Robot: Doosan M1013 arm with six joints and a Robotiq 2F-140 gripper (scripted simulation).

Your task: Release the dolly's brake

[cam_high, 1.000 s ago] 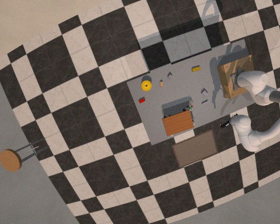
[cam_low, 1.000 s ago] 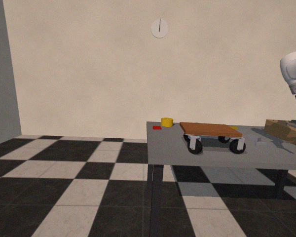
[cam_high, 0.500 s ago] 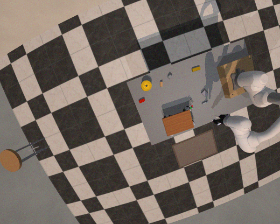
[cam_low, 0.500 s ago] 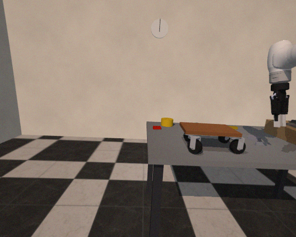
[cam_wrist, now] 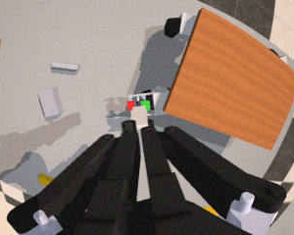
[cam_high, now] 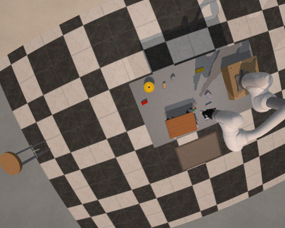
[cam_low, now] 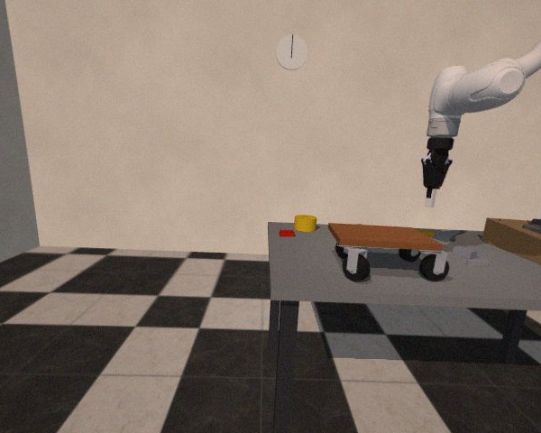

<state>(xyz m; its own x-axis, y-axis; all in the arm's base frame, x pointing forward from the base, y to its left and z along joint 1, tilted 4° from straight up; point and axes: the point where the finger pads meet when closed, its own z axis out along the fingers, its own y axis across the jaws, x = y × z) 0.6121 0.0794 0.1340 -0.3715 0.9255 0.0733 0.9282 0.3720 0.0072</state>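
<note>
The brake pedal lies 15 cm below my hand and 2 cm to the right of it. Also, from my hand: red block 47 cm ahead, 27 cm to the right, 22 cm below.
</note>
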